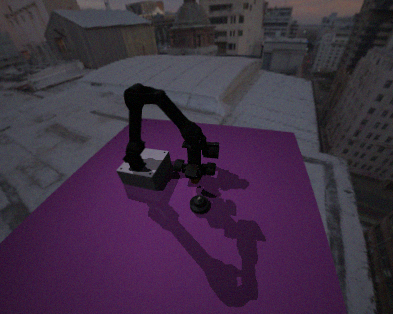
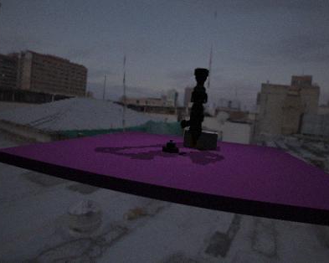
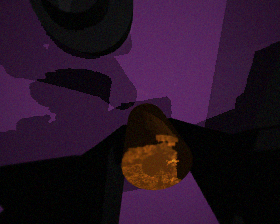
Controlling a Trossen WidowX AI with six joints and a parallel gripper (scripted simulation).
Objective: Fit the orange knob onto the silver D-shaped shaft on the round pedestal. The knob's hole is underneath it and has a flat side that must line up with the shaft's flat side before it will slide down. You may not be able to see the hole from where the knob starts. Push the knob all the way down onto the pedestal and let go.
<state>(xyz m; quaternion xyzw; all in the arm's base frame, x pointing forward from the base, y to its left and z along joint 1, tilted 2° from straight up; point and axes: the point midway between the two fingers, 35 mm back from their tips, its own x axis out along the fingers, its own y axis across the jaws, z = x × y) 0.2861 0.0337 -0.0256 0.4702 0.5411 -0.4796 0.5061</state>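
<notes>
Right now the round dark pedestal is 110 mm to the right of my gripper tip, 50 mm ahead of it and 10 mm below it. From my gripper tip the other things lie so: orange knob 30 mm above.
</notes>
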